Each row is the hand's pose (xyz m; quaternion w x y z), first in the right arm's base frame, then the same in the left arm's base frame.
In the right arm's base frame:
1: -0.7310 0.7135 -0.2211 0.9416 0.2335 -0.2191 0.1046
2: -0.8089 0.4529 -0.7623 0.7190 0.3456 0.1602 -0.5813
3: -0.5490 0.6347 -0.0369 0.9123 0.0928 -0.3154 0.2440
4: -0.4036 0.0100 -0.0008 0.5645 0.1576 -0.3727 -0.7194
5: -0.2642 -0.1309 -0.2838 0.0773 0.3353 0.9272 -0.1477
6: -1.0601 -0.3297 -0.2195 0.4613 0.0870 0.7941 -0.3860
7: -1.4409 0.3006 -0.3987 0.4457 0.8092 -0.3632 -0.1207
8: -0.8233 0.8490 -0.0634 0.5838 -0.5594 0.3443 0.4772
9: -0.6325 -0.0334 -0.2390 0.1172 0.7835 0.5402 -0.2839
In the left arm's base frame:
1: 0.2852 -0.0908 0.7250 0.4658 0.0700 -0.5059 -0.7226
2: 0.3829 0.0037 0.1347 0.1576 -0.5390 0.2536 0.7876
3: 0.0546 -0.1864 0.8296 0.5721 -0.1116 -0.4537 -0.6741
4: -0.4976 -0.0333 0.5392 0.4222 -0.0049 0.3046 0.8538
5: -0.5333 -0.1408 0.2128 0.0423 0.9780 0.1851 0.0859
6: -0.3444 0.6597 0.2384 0.0478 0.8575 0.2905 -0.4220
7: 0.3888 0.6883 0.4280 0.0902 -0.1935 0.9193 0.3307
8: 0.3546 -0.0432 0.9363 0.8456 0.0159 0.4381 -0.3046
9: -0.3112 0.1486 0.3314 0.2036 -0.9095 0.3624 -0.0096

